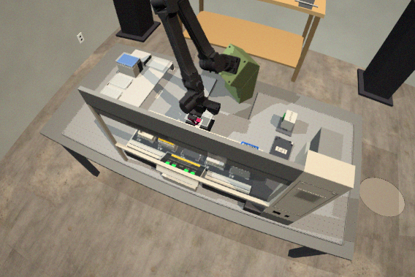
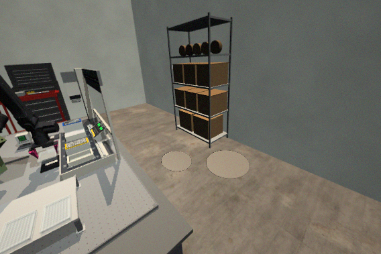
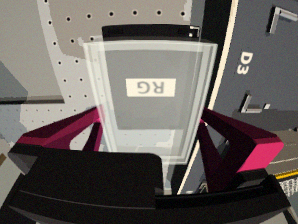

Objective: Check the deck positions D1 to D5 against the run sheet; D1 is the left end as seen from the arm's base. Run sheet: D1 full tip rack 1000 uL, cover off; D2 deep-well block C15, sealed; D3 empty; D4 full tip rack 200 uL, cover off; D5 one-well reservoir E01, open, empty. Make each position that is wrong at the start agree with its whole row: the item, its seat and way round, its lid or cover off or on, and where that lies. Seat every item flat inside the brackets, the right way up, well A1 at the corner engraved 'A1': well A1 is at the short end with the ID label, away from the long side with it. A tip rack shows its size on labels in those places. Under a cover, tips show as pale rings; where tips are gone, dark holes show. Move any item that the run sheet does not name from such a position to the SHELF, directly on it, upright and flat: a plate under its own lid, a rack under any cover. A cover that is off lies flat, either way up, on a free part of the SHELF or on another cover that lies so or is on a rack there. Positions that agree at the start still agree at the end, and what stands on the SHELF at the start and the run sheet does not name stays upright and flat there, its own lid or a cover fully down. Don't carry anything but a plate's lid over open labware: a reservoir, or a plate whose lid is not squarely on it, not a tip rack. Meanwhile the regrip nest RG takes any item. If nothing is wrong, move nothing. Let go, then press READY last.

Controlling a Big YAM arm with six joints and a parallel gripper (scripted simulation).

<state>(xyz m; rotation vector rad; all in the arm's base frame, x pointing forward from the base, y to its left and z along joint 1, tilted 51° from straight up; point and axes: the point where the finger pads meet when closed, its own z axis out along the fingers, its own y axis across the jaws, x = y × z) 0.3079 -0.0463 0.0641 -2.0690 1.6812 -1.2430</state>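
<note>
The black regrip nest lies 6 cm below my hand. From my hand the other things lie so: yellow-labelled tip rack (17 cm ahead, 7 cm to the right, 4 cm above); then one-well reservoir (20 cm to the right, 16 cm ahead); then clear tip-rack cover (right at my hand).
</note>
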